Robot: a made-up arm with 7 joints.
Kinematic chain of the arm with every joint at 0, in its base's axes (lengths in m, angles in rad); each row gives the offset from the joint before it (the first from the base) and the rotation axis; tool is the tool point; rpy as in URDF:
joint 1: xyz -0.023 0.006 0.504 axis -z
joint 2: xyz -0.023 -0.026 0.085 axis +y
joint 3: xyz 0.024 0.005 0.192 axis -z
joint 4: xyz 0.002 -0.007 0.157 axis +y
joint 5: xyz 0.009 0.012 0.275 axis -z
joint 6: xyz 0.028 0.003 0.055 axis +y
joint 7: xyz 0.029 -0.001 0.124 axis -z
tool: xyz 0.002 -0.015 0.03 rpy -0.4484 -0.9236 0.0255
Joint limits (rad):
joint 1: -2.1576..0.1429
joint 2: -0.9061..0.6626
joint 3: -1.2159..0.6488
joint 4: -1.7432..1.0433
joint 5: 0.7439..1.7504
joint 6: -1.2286..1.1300
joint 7: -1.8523..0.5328
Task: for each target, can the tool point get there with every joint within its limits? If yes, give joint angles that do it. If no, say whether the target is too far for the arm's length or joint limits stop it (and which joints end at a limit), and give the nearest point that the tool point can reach.
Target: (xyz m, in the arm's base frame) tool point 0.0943 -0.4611 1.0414
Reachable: yes | joints -1.6420 -0.0984 0.1745 -1.3476 1.2198 0.6004 -0.5613
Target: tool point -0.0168 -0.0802 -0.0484
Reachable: no: joint limits stop it (at a limit: joint 2, joint 4, joint 5) | nearest point 0.0067 -0.4071 0.4183 | short by 0.570 m
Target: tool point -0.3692 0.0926 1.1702
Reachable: yes | joints -0.0397 0.1781 0.3972 -1.3221 0.9849 0.0250 -1.1723
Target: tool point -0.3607 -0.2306 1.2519
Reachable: yes | joints -0.4077 -0.1993 -0.4759 -0.6267 1.6625 -0.8353 -0.4905
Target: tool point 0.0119 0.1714 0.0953
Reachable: no: joint limits stop it (at a limit: joint 1, joint 2, joint 4, joint 5, joint 6) | nearest point -0.3824 0.2096 0.4535 | short by 0.534 m
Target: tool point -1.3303 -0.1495 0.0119
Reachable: no: too far | nearest point -0.6874 -0.0730 0.5208 | short by 0.823 m
